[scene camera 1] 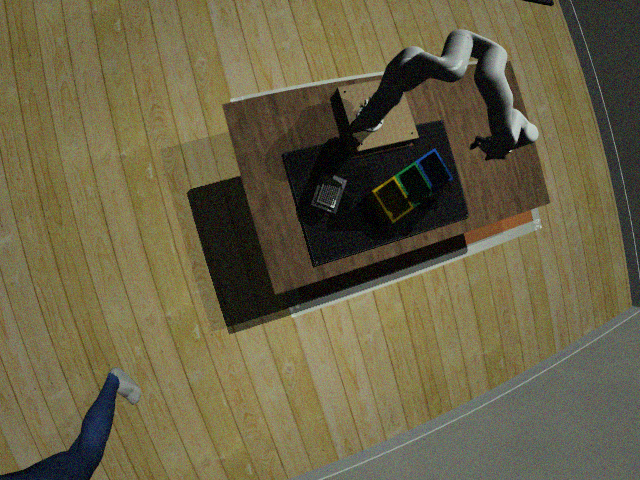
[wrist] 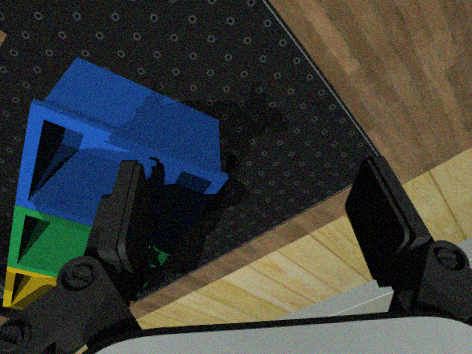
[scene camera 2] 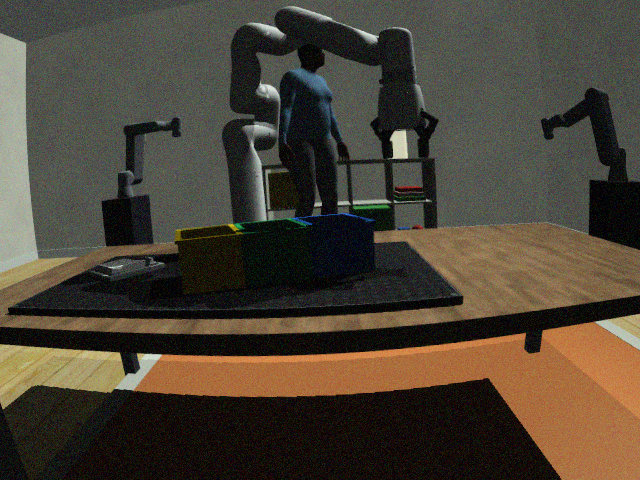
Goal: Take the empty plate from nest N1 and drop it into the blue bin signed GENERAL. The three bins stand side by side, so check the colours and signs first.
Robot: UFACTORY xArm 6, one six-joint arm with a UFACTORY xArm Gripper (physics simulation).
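Seen in the pictures: gripper, between the fingertips: (scene camera 1: 478,152) (wrist: 253,183) (scene camera 2: 405,158); arm's base, origin of its link: (scene camera 1: 369,118).
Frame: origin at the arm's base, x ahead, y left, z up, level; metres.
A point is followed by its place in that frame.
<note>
A pale grid-topped plate (scene camera 1: 329,195) {x 0.333, y -0.230, z -0.035 m} (scene camera 2: 121,266) {x 0.368, y -0.208, z -0.025 m} sits on the black mat (scene camera 1: 330,248) {x 0.569, y -0.253, z -0.050 m} (scene camera 2: 413,276) {x 0.373, y 0.430, z -0.050 m}, left of the bins; its nest's label is not readable. The blue bin (scene camera 1: 443,165) {x 0.252, y 0.319, z 0.048 m} (scene camera 2: 343,245) {x 0.345, y 0.298, z 0.008 m} (wrist: 135,110) {x 0.236, y 0.314, z -0.002 m} is at the right end of the row, the green bin (scene camera 1: 406,171) {x 0.252, y 0.169, z -0.043 m} (scene camera 2: 276,255) {x 0.405, y 0.181, z 0.003 m} (wrist: 52,237) {x 0.312, y 0.083, z 0.001 m} in the middle, the yellow bin (scene camera 1: 383,184) {x 0.319, y -0.002, z 0.049 m} (scene camera 2: 214,266) {x 0.458, y 0.077, z -0.004 m} (wrist: 37,288) {x 0.371, y -0.033, z 0.016 m} nearest the plate. No signs are readable. My gripper (scene camera 1: 478,150) {x 0.227, y 0.428, z 0.171 m} (scene camera 2: 405,150) {x 0.227, y 0.428, z 0.171 m} (wrist: 253,183) {x 0.227, y 0.428, z 0.171 m} is open and empty, high above the table, beyond the blue bin's side.
A light-brown block (scene camera 1: 395,124) {x 0.034, y 0.122, z 0.006 m} stands beside the mat under the arm's base. A person in blue (scene camera 2: 310,108) stands behind the table in scene view 2. A shelf unit (scene camera 2: 430,193) and two other arms (scene camera 2: 135,155) (scene camera 2: 602,124) are in the background.
</note>
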